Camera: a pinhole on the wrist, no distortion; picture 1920 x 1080 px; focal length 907.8 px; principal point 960.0 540.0 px. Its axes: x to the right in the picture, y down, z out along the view. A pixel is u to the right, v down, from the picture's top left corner.
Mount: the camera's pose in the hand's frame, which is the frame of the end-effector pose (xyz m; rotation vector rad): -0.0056 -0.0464 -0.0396 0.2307 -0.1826 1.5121
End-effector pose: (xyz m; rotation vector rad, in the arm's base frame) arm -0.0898 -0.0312 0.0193 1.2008 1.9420 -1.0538
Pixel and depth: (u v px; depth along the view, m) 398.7 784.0 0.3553
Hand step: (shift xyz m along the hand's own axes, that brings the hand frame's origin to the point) -0.1038 -0.3472 0.2493
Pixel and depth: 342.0 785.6 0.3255
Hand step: -0.0972 -0.3416 0.2198
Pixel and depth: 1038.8 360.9 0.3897
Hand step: 0.0823 -0.1195 0.3423
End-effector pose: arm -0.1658 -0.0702 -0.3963 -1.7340 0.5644 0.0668
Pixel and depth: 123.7 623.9 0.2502
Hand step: -0.0347 -0.3332 0.1424
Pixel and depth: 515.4 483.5 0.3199
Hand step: 0.0138 -0.2823 0.2274
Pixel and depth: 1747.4 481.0 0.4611
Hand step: 0.0562 0.2168 0.5085
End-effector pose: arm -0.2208 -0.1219 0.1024 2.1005 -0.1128 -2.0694
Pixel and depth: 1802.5 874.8 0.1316
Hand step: -0.0445 0.0389 0.1210
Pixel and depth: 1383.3 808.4 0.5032
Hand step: -0.1298 0.0542 0.5125
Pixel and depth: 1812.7 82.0 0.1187
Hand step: 0.0629 0.0273 0.1018
